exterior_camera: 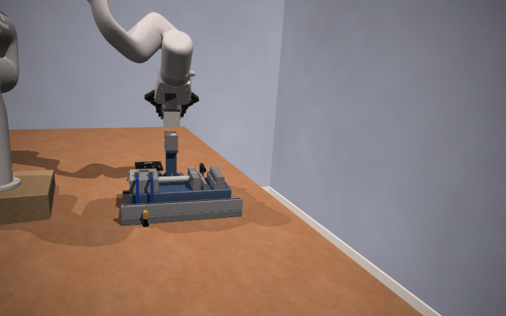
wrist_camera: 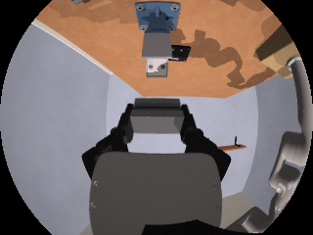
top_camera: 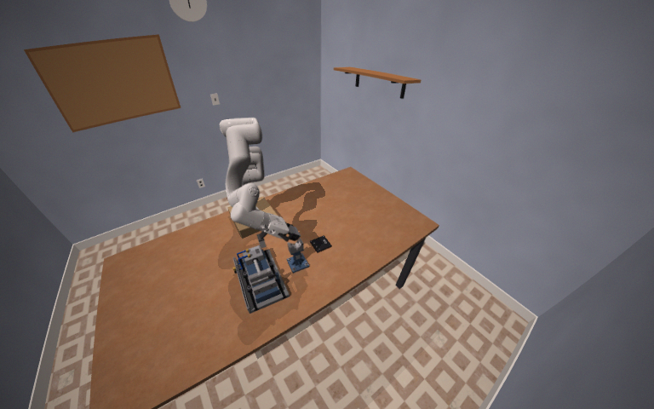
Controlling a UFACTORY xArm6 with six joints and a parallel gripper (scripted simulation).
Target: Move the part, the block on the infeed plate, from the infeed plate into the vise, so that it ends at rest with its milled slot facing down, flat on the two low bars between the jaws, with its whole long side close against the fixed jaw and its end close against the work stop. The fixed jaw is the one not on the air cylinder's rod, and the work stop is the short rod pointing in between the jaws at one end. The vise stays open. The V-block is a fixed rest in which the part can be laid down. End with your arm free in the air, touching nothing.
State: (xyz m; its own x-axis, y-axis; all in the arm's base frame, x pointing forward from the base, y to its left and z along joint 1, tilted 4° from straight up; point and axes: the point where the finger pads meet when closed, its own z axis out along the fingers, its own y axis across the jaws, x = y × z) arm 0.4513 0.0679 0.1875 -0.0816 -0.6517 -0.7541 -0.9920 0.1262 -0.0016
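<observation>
Right now the post is 180 mm below my hand and 10 mm to the left of it. Round my hand: part: 10 mm below; then white cylinder rod: 180 mm to the right, 160 mm below, 30 mm behind; then black work stop: 150 mm to the right, 150 mm below, 60 mm ahead.
</observation>
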